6 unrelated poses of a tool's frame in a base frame.
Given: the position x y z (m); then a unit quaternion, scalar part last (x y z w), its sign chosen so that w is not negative.
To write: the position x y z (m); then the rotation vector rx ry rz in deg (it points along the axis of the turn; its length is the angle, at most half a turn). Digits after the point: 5 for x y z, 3 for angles.
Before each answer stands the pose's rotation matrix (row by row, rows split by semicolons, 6 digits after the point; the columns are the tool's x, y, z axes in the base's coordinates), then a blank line. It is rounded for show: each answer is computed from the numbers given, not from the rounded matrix.
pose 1, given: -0.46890, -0.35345, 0.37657, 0.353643, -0.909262, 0.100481, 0.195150
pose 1, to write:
-0.673706 -0.682326 -0.283816; -0.603890 0.729681 -0.320754; 0.425953 -0.044700 -0.903640

-0.46890, -0.35345, 0.37657, 56.788, -146.010, 16.135
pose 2, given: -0.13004, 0.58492, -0.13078, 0.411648, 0.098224, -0.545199, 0.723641
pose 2, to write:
0.386220 0.869924 -0.306702; -0.708189 0.066608 -0.702874; -0.591018 0.488667 0.641796

-0.13004, 0.58492, -0.13078, 52.062, 12.423, -68.953
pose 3, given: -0.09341, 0.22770, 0.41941, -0.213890, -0.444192, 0.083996, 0.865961
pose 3, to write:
0.591276 0.044542 -0.805238; 0.335491 0.894391 0.295820; 0.733375 -0.445062 0.513889

-0.09341, 0.22770, 0.41941, -25.667, -53.304, 10.080
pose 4, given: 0.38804, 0.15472, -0.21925, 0.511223, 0.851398, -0.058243, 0.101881
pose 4, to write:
-0.456542 0.882377 0.113932; 0.858641 0.470517 -0.203344; -0.233033 0.004992 -0.972456

0.38804, 0.15472, -0.21925, 86.491, 144.044, -9.854
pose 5, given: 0.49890, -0.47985, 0.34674, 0.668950, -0.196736, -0.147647, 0.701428
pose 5, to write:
0.878991 -0.056086 -0.473529; -0.470341 0.061413 -0.880346; 0.078455 0.996535 0.027602

0.49890, -0.47985, 0.34674, 85.331, -25.095, -18.834
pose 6, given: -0.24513, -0.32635, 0.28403, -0.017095, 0.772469, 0.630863, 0.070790
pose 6, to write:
-0.989393 -0.115728 0.087797; 0.062907 0.203439 0.977065; -0.130935 0.972224 -0.194001

-0.24513, -0.32635, 0.28403, -2.946, 133.107, 108.706
